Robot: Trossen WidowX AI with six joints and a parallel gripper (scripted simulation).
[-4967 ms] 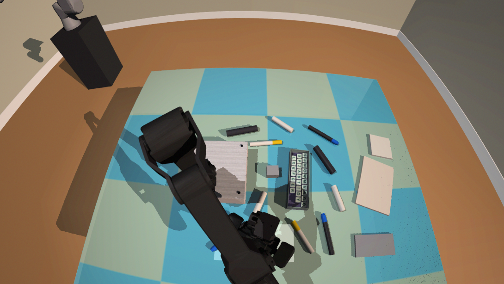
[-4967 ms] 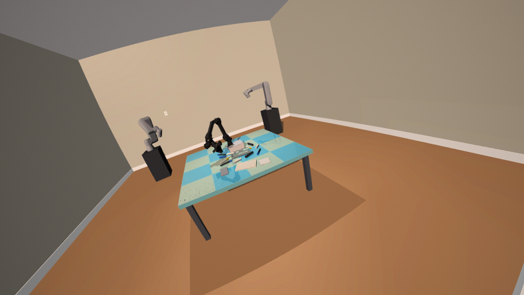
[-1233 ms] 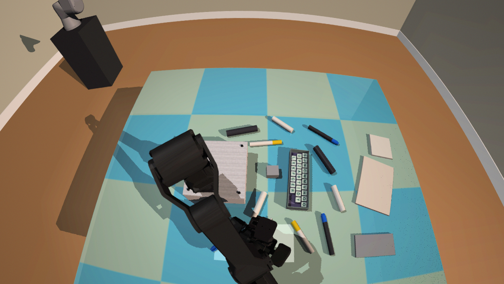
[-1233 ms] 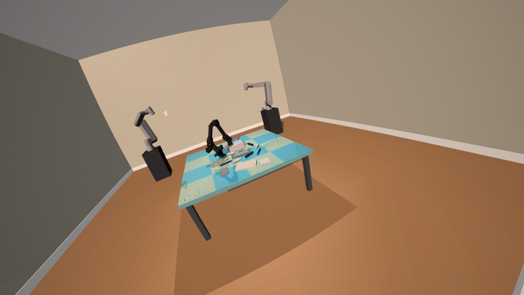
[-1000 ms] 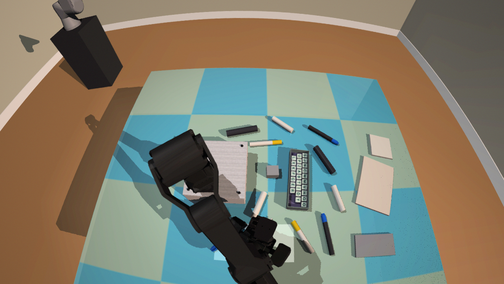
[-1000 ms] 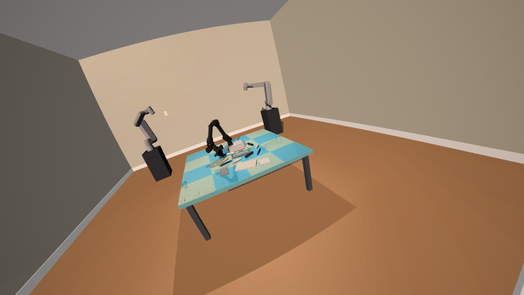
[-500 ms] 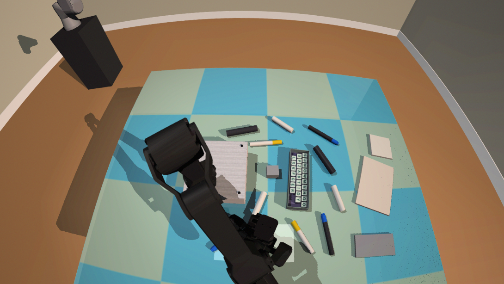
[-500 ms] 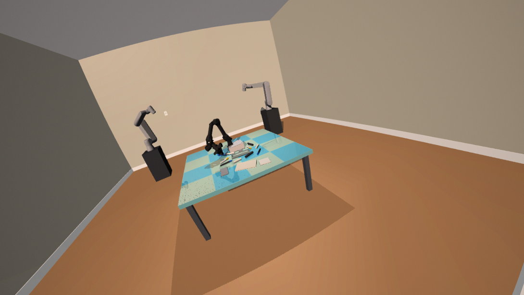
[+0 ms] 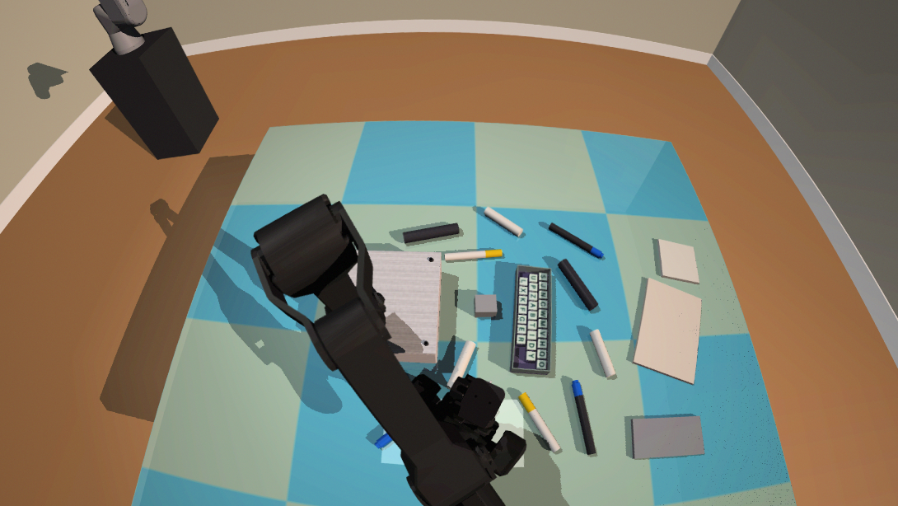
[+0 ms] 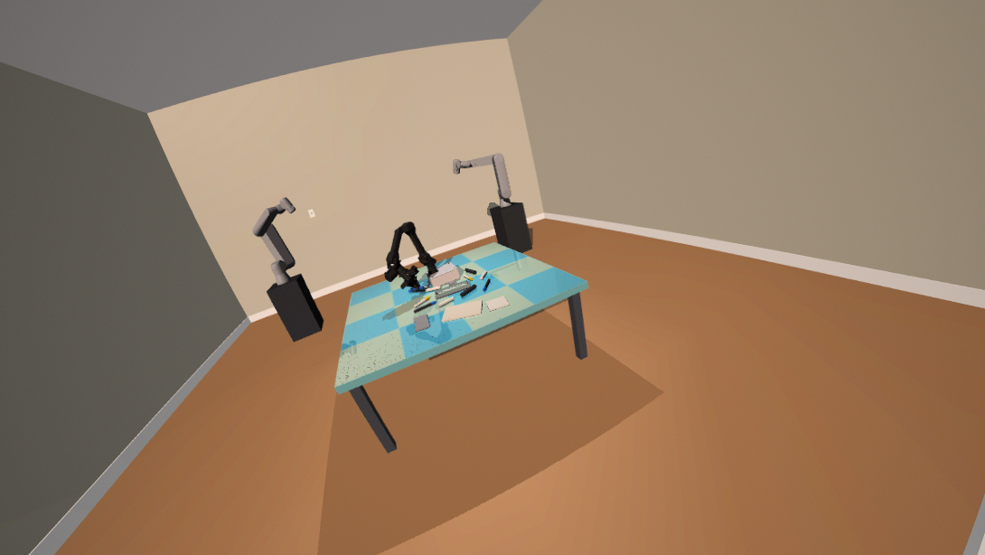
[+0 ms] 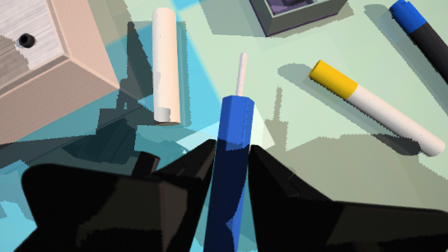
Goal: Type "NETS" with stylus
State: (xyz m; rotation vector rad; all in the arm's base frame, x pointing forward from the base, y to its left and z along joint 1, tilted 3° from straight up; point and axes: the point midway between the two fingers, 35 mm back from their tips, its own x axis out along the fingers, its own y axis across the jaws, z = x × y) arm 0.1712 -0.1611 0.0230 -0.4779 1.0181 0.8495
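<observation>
Right now my gripper tip is 10 mm short of the stylus and 10 mm to the right of it. From my gripper tip the other things lie so: grey cube: 40 mm ahead, 200 mm to the left, 40 mm below; grey pad: 370 mm ahead, 90 mm to the right, 50 mm below.
</observation>
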